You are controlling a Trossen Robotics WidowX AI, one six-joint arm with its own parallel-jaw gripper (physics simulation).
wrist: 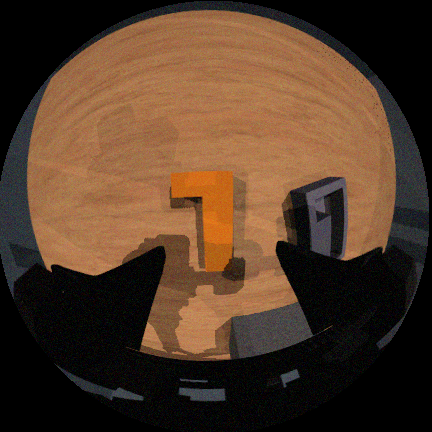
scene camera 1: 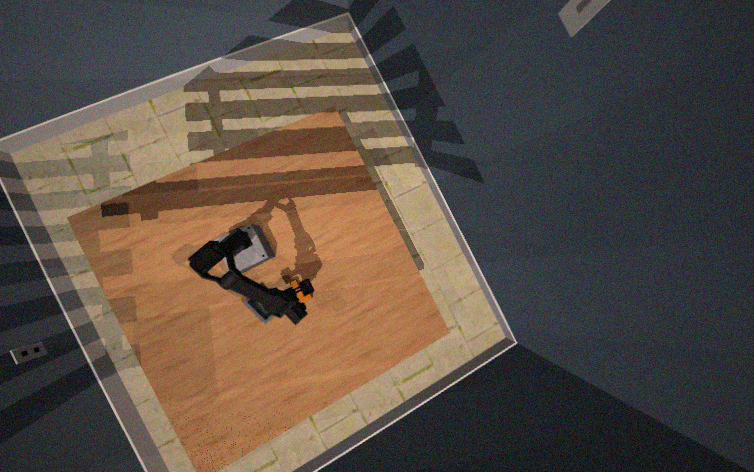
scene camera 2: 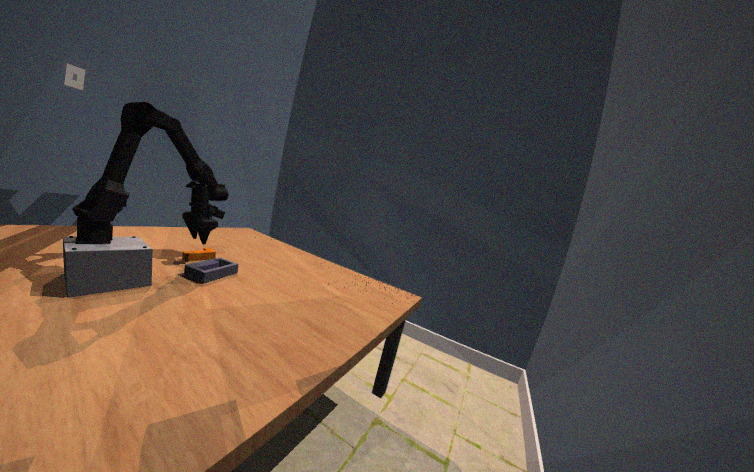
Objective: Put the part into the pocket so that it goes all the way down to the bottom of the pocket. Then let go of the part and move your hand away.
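Places are measured from the arm's base along level axes (x ahead, y left, z up), in centimetres.
Where they show: gripper, fingertip midpoint: (wrist: 221, 249) (scene camera 1: 295, 292) (scene camera 2: 199, 241); arm's base, link origin: (scene camera 1: 242, 241) (scene camera 2: 93, 241).
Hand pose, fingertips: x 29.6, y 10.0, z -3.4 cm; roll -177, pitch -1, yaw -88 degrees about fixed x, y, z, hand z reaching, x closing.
Things, the pixels of their top centre, and the offset from my fingertips. Level surfaces: height alone.
- orange L-shaped part, top centre: (wrist: 202, 226) (scene camera 2: 198, 250) (scene camera 1: 300, 290) dx +0.5, dy +1.5, dz -4.1 cm
- dark blue-grey block with the pocket, top centre: (wrist: 331, 232) (scene camera 2: 213, 264) (scene camera 1: 261, 305) dx -0.8, dy -16.4, dz -3.5 cm
- wooden table, surface height: dz -7.1 cm
The orange L-shaped part (scene camera 1: 303, 296) (scene camera 2: 199, 256) (wrist: 218, 215) lies flat on the table, outside the pocket. The dark blue-grey block with the pocket (scene camera 1: 257, 309) (scene camera 2: 218, 273) (wrist: 300, 217) stands beside it, a short gap away. It shows at the right in the wrist view, and its pocket is empty. My gripper (scene camera 1: 298, 290) (scene camera 2: 199, 239) (wrist: 221, 249) is open and empty. It hangs above the part, pointing down, with the part showing between and beyond the spread fingers in the wrist view. In scene camera 1 the arm partly hides both the part and the block.
The grey base box of the arm (scene camera 1: 257, 251) (scene camera 2: 108, 269) (wrist: 270, 330) stands on the wooden table (scene camera 1: 333, 233) (scene camera 2: 289, 333) (wrist: 210, 100), close to the block and the part. The table's edge and corner show at the right in scene camera 2. Shadows cross the table.
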